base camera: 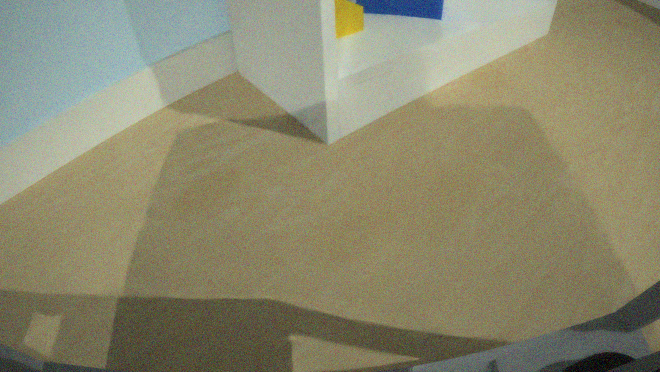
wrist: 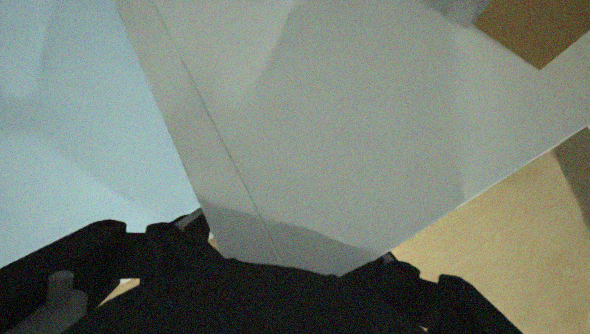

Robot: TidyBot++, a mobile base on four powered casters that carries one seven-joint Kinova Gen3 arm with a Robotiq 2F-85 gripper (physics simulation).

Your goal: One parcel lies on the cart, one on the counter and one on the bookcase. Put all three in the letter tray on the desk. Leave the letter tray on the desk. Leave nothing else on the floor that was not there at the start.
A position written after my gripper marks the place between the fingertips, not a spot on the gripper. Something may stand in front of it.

Note:
I see my gripper [wrist: 284,238] and a white bookcase [base camera: 332,86].
The white bookcase is seen too in the wrist view [wrist: 320,142].

